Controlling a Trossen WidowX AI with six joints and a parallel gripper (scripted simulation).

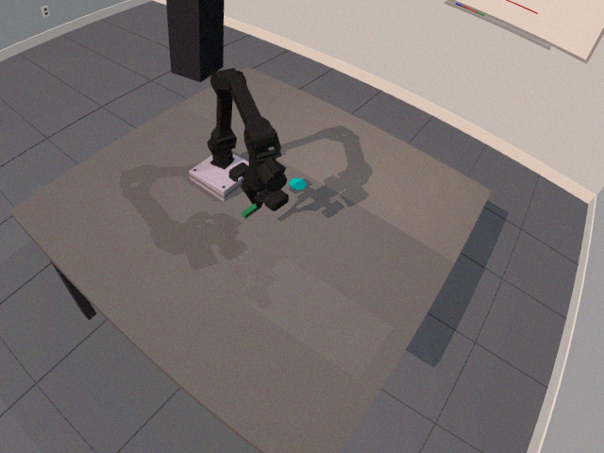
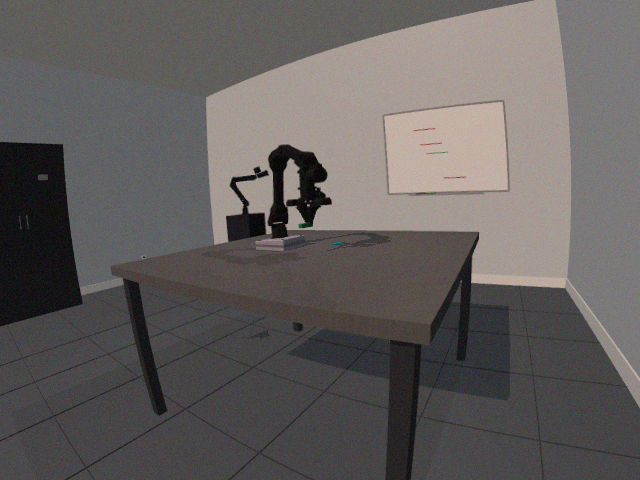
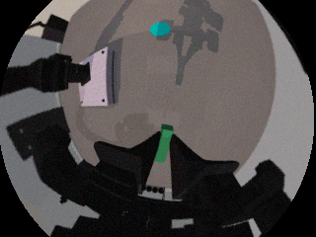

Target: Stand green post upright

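Right now the cyan circle is 20 mm ahead of my gripper tip, 260 mm to the left of it and 120 mm below it. The rest, counted from my gripper tip: green post 10 mm behind, 20 mm to the right.
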